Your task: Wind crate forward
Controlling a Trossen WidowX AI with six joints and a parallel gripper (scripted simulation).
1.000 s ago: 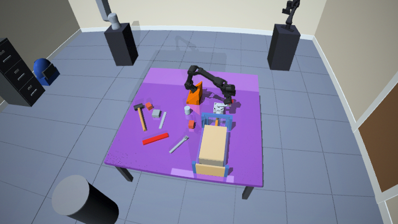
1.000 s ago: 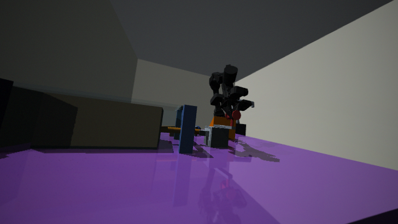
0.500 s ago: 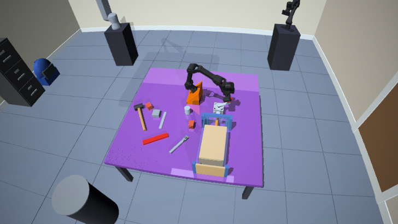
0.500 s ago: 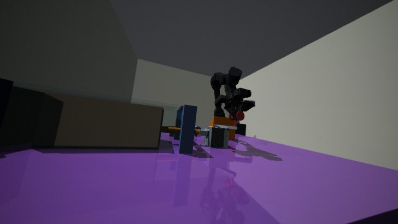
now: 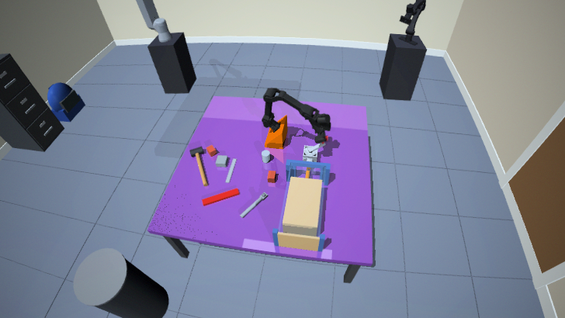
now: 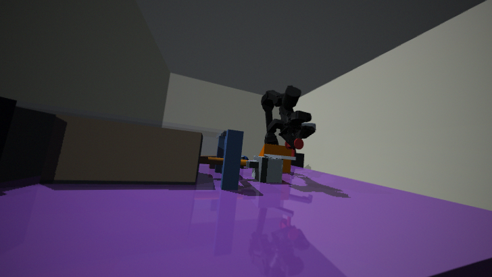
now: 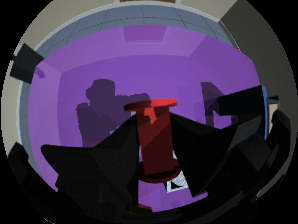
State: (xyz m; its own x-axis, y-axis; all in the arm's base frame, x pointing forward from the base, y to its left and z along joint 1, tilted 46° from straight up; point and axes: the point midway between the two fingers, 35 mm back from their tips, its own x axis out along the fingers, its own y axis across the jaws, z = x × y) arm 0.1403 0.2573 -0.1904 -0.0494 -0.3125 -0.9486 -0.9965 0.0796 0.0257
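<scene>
Now: gripper tip 20 mm short of the winch handle, 50 mm to the left of it and 30 mm above it. Also, from my gripper tip: grey bar 180 mm ahead, 610 mm to the right, 130 mm below; grey winch 40 mm ahead, 100 mm to the right, 100 mm below; red knob 20 mm to the right.
</scene>
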